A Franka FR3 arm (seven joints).
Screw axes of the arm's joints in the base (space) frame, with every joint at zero. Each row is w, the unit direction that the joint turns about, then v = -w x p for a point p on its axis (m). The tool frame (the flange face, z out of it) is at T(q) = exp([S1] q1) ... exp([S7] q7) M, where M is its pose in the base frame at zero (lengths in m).
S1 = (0, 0, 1, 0, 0, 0)
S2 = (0, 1, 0, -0.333, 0, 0)
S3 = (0, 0, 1, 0, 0, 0)
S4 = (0, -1, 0, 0.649, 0, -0.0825)
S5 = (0, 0, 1, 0, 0, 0)
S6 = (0, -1, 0, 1.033, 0, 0)
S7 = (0, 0, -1, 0, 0.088, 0)
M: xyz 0.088 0 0.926 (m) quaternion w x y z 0 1 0 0
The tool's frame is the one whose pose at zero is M.
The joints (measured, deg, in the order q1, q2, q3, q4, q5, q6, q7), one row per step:
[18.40 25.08 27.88 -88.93 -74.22 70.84 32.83]
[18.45 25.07 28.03 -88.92 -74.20 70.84 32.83]
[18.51 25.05 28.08 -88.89 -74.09 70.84 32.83]
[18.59 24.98 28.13 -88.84 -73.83 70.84 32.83]
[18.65 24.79 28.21 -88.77 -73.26 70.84 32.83]
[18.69 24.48 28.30 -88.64 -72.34 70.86 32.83]
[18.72 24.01 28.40 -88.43 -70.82 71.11 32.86]
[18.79 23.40 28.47 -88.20 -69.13 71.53 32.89]
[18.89 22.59 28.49 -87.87 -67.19 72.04 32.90]
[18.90 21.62 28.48 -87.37 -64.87 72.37 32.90]
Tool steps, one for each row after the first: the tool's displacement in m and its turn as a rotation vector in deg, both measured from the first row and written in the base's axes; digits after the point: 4 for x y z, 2 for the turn. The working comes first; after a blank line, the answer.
Tool pose at each row, in the base's axes (x y z in m, rotation vector in deg; the steps are taken from these numbers as rounded here):
[0.5488 0.3191 0.4520 106.61 15.71 15.00]
[0.5478 0.3208 0.4523 106.68 15.88 15.12]
[0.5471 0.3218 0.4526 106.80 15.96 15.14]
[0.5460 0.3229 0.4533 107.04 16.02 15.11]
[0.5444 0.3241 0.4548 107.57 16.02 14.98]
[0.5422 0.3253 0.4575 108.43 15.95 14.73]
[0.5393 0.3270 0.4613 109.94 15.91 14.40]
[0.5360 0.3293 0.4663 111.68 15.90 14.24]
[0.5322 0.3317 0.4738 113.74 15.81 14.21]
[0.5282 0.3328 0.4836 116.13 15.34 13.97]

[-0.0010 0.0017 0.0003 0.08 0.02 0.18]
[-0.0017 0.0027 0.0006 0.20 0.06 0.24]
[-0.0028 0.0038 0.0013 0.43 0.16 0.26]
[-0.0044 0.0050 0.0028 0.93 0.33 0.17]
[-0.0066 0.0062 0.0055 1.73 0.61 -0.03]
[-0.0095 0.0079 0.0093 3.16 1.06 -0.27]
[-0.0128 0.0102 0.0143 4.84 1.44 -0.40]
[-0.0166 0.0126 0.0218 6.86 1.76 -0.53]
[-0.0206 0.0137 0.0316 9.18 2.08 -1.03]

